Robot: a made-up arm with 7 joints. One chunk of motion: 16 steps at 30 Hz.
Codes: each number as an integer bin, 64 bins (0 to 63) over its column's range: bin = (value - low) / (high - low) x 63, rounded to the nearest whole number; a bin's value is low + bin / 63 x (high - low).
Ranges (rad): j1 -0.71..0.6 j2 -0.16..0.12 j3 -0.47..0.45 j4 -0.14..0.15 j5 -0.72..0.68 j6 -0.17..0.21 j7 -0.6..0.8
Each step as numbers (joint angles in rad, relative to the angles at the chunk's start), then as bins.
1 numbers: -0.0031 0.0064 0.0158 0.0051 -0.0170 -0.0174 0.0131
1 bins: 34 37 33 32 32 25 28
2 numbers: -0.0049 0.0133 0.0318 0.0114 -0.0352 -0.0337 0.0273
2 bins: 34 39 34 33 31 23 28
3 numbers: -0.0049 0.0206 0.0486 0.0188 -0.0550 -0.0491 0.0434
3 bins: 34 41 36 34 30 20 29
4 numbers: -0.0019 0.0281 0.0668 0.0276 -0.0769 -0.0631 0.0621
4 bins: 34 42 37 36 29 18 30
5 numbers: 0.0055 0.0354 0.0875 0.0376 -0.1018 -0.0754 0.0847
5 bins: 34 44 38 39 28 16 31
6 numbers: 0.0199 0.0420 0.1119 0.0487 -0.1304 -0.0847 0.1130
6 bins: 35 45 40 41 27 14 32
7 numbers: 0.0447 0.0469 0.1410 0.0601 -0.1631 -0.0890 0.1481
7 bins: 36 47 42 43 25 13 34
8 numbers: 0.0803 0.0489 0.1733 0.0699 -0.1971 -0.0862 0.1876
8 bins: 38 47 44 46 24 14 35
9 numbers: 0.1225 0.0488 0.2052 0.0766 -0.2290 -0.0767 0.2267
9 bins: 40 47 46 47 22 15 37
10 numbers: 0.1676 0.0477 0.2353 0.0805 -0.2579 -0.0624 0.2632
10 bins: 42 47 48 48 21 18 39
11 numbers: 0.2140 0.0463 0.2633 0.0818 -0.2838 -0.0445 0.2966
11 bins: 44 46 50 48 20 21 40
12 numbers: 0.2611 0.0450 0.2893 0.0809 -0.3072 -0.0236 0.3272
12 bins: 47 46 52 48 19 24 42
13 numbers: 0.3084 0.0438 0.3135 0.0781 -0.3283 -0.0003 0.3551
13 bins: 49 46 54 47 18 28 43
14 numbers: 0.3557 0.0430 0.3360 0.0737 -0.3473 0.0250 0.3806
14 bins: 51 46 55 46 17 32 44
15 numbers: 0.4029 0.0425 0.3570 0.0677 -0.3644 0.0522 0.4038
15 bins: 54 46 57 45 16 37 45
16 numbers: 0.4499 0.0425 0.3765 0.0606 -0.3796 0.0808 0.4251
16 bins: 56 46 58 44 15 42 46
